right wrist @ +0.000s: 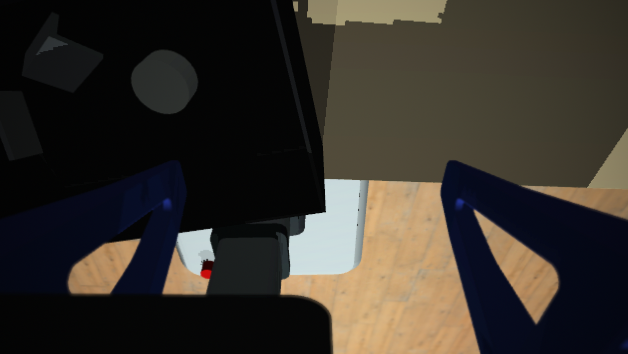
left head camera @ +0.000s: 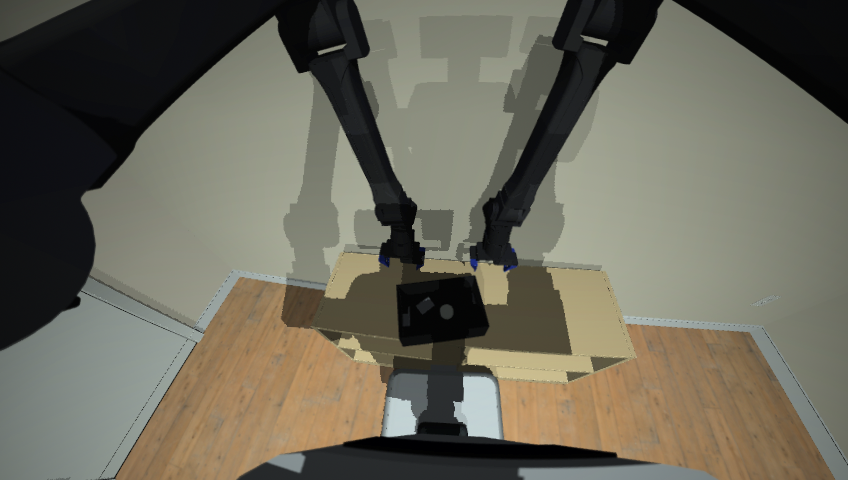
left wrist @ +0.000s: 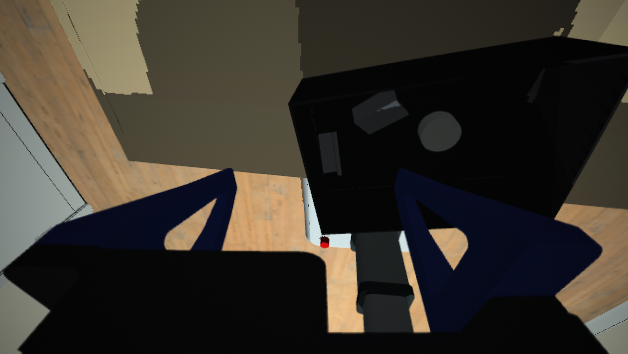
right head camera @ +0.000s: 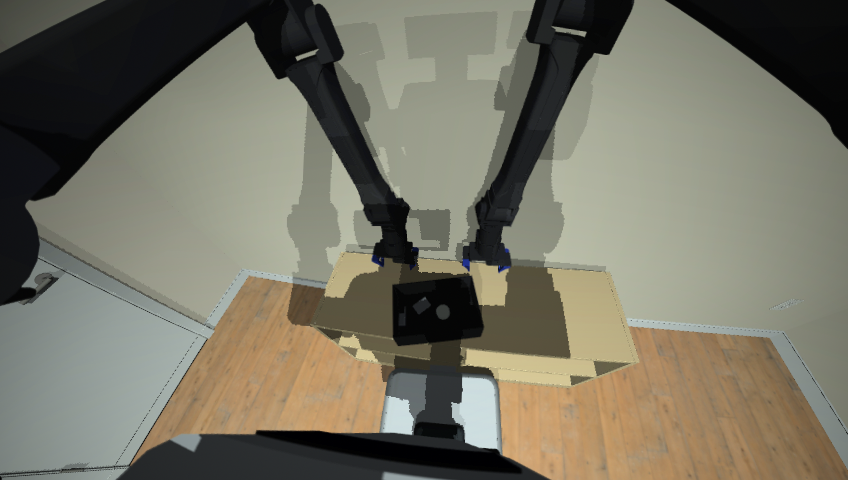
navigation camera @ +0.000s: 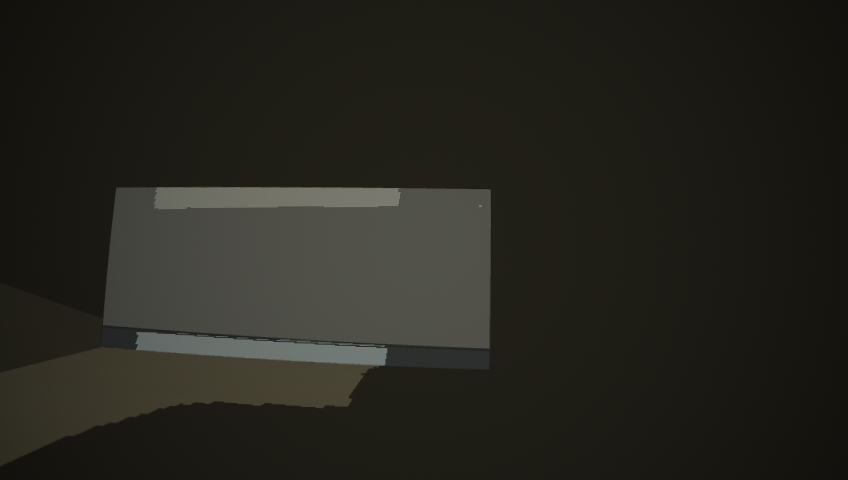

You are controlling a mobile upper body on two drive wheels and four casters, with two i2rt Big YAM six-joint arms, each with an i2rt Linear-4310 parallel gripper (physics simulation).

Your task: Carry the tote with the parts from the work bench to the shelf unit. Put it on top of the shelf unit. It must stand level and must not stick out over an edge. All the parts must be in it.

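Frame: origin at the left arm's base, x ahead, y left, z up, level; millimetres.
Where they show: left gripper, fingertip midpoint: point(left head camera: 402, 267) point(left wrist: 315, 177) point(right head camera: 397, 267); right gripper, fingertip midpoint: point(right wrist: 313, 175) point(left head camera: 489, 270) point(right head camera: 483, 270).
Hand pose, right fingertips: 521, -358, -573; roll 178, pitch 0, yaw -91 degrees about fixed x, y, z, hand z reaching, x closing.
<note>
Each offset is from my right fingertips to the top centre of the thing, as dx, dy, dz.
The black tote @(-66, +156, -127) point(left head camera: 440, 339) point(right head camera: 437, 339) point(left wrist: 350, 86) point(right wrist: 280, 200) is turned askew over the top of the pale shelf unit point(left head camera: 586, 309) point(right head camera: 589, 309) point(left wrist: 215, 90) point(right wrist: 450, 100). Its lower edge overlaps the unit's front edge in the head views; whether it rests flat I cannot tell. Inside show a grey disc @(-57, +131, -196) point(left head camera: 446, 311) point(left wrist: 439, 131) point(right wrist: 162, 82), an angular part @(-32, +214, -188) point(left head camera: 424, 305) point(left wrist: 379, 112) point(right wrist: 60, 62) and a small block @(-88, +280, -162) point(left head camera: 405, 319) point(left wrist: 330, 152) point(right wrist: 20, 127). My left gripper point(left head camera: 402, 263) point(right head camera: 395, 262) point(left wrist: 315, 177) and right gripper point(left head camera: 492, 265) point(right head camera: 485, 265) point(right wrist: 314, 165) are open, beyond the tote.
The light base plate point(left head camera: 482, 404) point(right head camera: 479, 404) lies below the unit's front in the head views. A red button point(left wrist: 324, 242) point(right wrist: 206, 270) shows on it. A wall point(left head camera: 684, 178) stands behind the unit. A grey door point(right head camera: 107, 368) is at the left. The navigation view is mostly dark.
</note>
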